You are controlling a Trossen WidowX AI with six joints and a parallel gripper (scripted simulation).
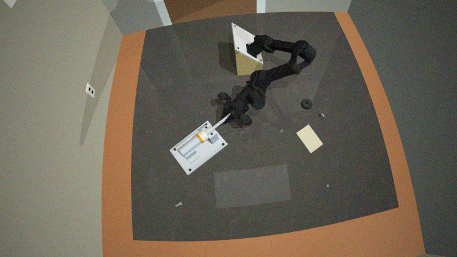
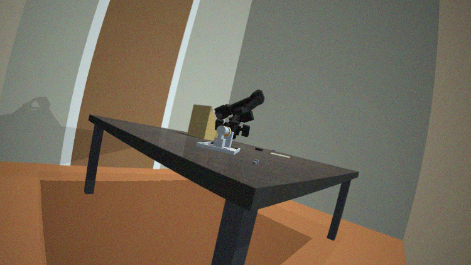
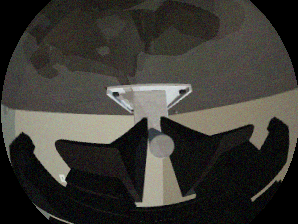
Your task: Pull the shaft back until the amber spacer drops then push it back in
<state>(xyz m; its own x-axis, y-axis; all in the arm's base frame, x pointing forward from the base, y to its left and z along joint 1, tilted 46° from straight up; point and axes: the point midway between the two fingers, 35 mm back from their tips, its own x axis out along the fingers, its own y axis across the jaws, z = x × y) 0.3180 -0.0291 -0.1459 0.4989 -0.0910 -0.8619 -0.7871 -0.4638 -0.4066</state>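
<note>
The pale shaft lies 20 mm ahead of my gripper tip, 30 mm to the right of it and 20 mm above it. The rest, counted from my gripper tip: white baseplate: 100 mm ahead, 130 mm to the right, 10 mm below; small amber spacer: 80 mm ahead, 100 mm to the right, 20 mm above; cream card: 80 mm ahead, 400 mm to the left, 60 mm below.
</note>
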